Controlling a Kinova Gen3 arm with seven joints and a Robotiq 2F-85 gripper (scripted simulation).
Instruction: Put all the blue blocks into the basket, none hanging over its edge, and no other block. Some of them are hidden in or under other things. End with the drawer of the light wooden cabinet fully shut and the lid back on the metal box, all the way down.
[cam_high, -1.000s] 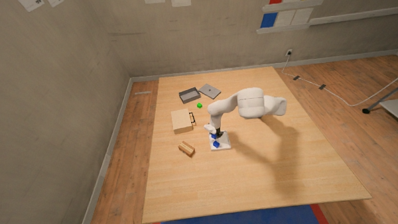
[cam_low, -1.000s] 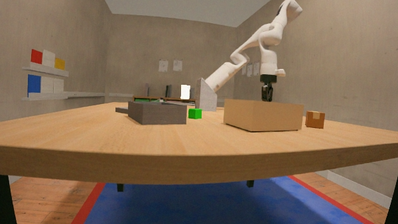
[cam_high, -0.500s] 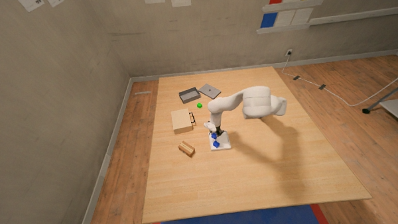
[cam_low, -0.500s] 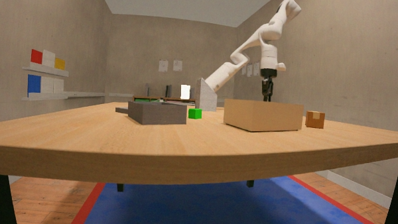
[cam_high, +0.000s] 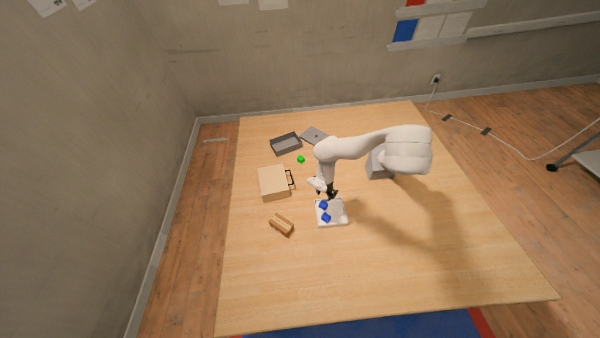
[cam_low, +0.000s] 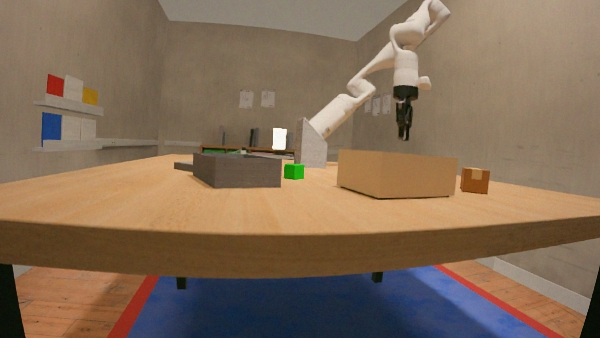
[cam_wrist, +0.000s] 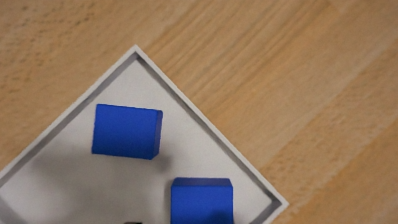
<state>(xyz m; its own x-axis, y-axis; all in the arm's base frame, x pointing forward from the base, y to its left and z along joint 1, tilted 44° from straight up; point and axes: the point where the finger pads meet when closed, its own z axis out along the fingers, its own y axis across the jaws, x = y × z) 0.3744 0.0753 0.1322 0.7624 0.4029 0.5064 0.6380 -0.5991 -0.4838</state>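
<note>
My hand is 90 mm past the grey lid, 510 mm to the left of it and 120 mm above it. From my hand the other things lie so: brown cardboard box: 220 mm ahead, 60 mm to the left, 100 mm below; red block: 200 mm ahead, 80 mm to the left, 110 mm below; white basket: 30 mm behind, 40 mm to the left, 120 mm below.
</note>
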